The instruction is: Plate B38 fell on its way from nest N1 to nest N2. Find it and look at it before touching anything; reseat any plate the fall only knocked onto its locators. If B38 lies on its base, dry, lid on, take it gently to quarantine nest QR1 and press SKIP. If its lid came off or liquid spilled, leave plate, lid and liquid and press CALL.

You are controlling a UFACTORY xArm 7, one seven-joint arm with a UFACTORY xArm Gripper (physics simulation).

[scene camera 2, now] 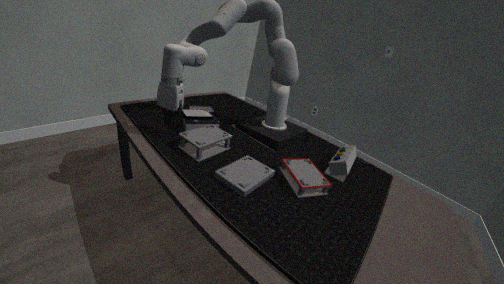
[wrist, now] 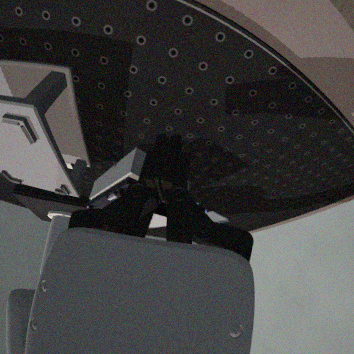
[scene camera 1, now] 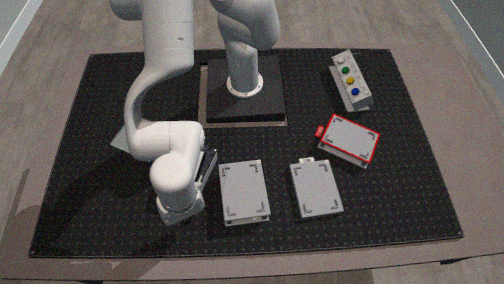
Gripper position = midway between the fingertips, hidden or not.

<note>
My gripper [wrist: 171,147] is shut, with nothing in its grasp. Also in view: a button box [scene camera 2: 339,166].
</note>
